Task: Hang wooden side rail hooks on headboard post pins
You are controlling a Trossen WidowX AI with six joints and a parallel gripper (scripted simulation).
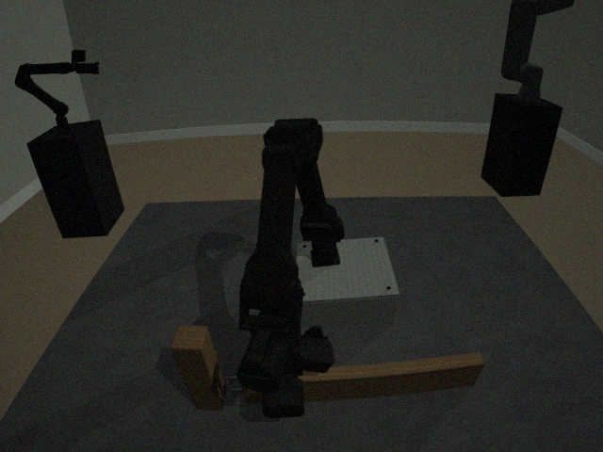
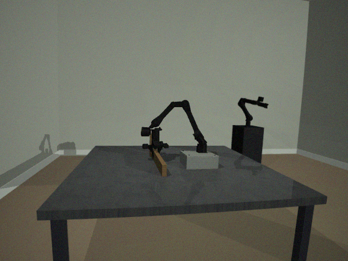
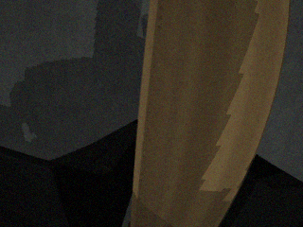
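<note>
Right now the wooden headboard post is 14 cm to the right of my gripper tip and 6 cm above it.
</note>
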